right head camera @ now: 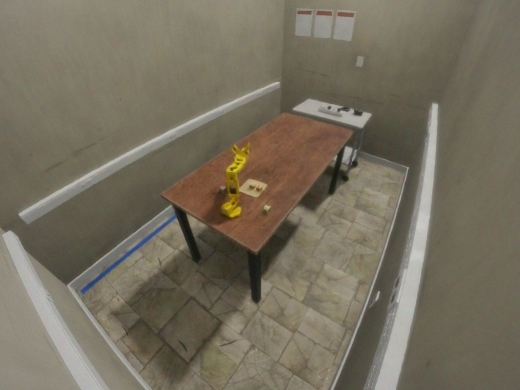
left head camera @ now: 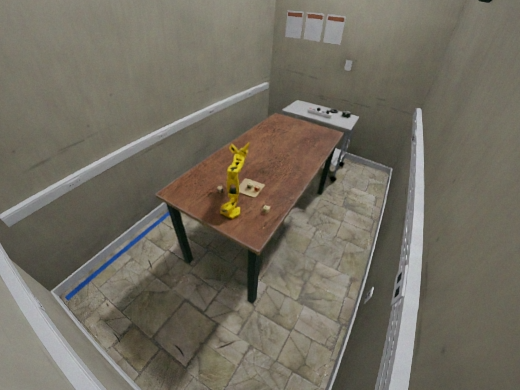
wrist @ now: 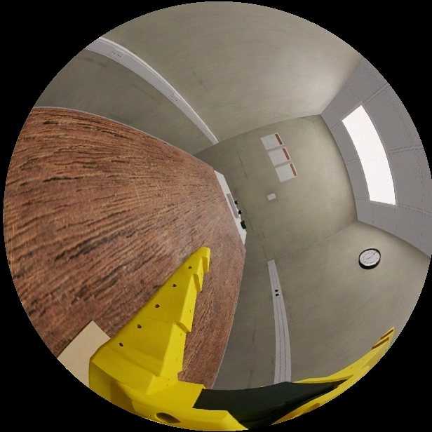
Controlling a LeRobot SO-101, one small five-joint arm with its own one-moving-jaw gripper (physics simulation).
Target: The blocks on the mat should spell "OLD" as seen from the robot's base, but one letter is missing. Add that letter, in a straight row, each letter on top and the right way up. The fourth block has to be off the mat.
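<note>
The pale mat (left head camera: 246, 192) (right head camera: 248, 192) (wrist: 86, 350) lies on the table beyond the arm's base. On it stand two small blocks, a dark-topped block (left head camera: 249, 187) (right head camera: 251, 186) and a reddish block (left head camera: 256, 189) (right head camera: 258, 188), close together. A pale block (left head camera: 220, 189) (right head camera: 223, 189) lies off the mat, left of the arm. Another pale block (left head camera: 266, 208) (right head camera: 267, 208) lies off the mat, right of the base. Their letters are too small to read. My gripper (left head camera: 240, 145) (right head camera: 242, 146) (wrist: 299, 290) is raised high above the table, its jaws wide apart and empty.
The yellow arm (left head camera: 233, 180) (right head camera: 232, 179) stands upright on the brown table (left head camera: 280, 145) (right head camera: 290, 145) (wrist: 125, 210), near its front end. A white side table (left head camera: 300, 107) (right head camera: 310, 106) with a power strip stands beyond the far end.
</note>
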